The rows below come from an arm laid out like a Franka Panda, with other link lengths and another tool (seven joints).
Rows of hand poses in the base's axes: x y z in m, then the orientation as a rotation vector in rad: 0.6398 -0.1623 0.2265 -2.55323 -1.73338 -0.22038; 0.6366 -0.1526 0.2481 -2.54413 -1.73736 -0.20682; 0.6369 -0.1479 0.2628 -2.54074 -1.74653 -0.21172; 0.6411 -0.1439 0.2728 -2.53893 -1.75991 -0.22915; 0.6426 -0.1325 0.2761 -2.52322 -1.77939 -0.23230; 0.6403 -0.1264 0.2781 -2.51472 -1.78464 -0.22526; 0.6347 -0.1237 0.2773 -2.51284 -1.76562 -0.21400; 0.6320 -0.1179 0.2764 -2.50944 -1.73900 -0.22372; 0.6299 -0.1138 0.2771 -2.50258 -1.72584 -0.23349; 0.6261 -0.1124 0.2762 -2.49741 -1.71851 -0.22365; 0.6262 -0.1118 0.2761 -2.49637 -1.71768 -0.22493; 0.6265 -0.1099 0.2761 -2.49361 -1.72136 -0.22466; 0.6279 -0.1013 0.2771 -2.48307 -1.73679 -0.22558; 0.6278 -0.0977 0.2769 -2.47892 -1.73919 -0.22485; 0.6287 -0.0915 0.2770 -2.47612 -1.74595 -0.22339; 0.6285 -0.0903 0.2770 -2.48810 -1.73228 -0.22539; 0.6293 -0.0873 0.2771 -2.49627 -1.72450 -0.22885; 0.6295 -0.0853 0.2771 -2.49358 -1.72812 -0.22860; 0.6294 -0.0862 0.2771 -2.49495 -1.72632 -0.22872; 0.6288 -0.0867 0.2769 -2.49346 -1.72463 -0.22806; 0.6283 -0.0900 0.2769 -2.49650 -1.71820 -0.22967; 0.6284 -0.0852 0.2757 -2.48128 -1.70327 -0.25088
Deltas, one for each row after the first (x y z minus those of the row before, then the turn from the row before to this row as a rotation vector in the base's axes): -0.0032 0.0097 0.0216 0.00008 0.01019 0.00607; 0.0003 0.0047 0.0147 -0.00075 -0.00442 0.00586; 0.0042 0.0040 0.0100 -0.00014 -0.01363 0.00698; 0.0015 0.0114 0.0033 0.00164 -0.00187 0.01613; -0.0023 0.0061 0.0020 0.00080 0.00572 0.00635; -0.0056 0.0027 -0.0008 0.00734 0.01370 -0.00820; -0.0027 0.0058 -0.0009 0.01873 0.00492 -0.01193; -0.0021 0.0041 0.0007 0.01431 0.00161 -0.00389; -0.0038 0.0014 -0.0009 0.00414 0.01028 -0.00105; 0.0001 0.0006 -0.0001 0.00153 -0.00004 -0.00002; 0.0003 0.0019 0.0000 -0.00002 0.00000 0.00303; 0.0014 0.0086 0.0010 -0.00022 -0.00165 0.01219; -0.0001 0.0036 -0.0002 0.00138 0.00125 0.00302; 0.0009 0.0062 0.0001 -0.00195 -0.00041 0.00462; -0.0002 0.0012 0.0000 -0.00065 -0.00120 -0.01205; 0.0008 0.0030 0.0001 -0.00060 -0.00260 -0.00752; 0.0002 0.0020 0.0000 -0.00005 -0.00002 0.00297; -0.0001 -0.0009 0.0000 0.00000 0.00000 -0.00149; -0.0006 -0.0005 -0.0002 0.00166 0.00156 -0.00017; -0.0005 -0.0033 0.0000 0.00163 0.00006 -0.00457; 0.0001 0.0048 -0.0012 0.02445 -0.00124 -0.00173
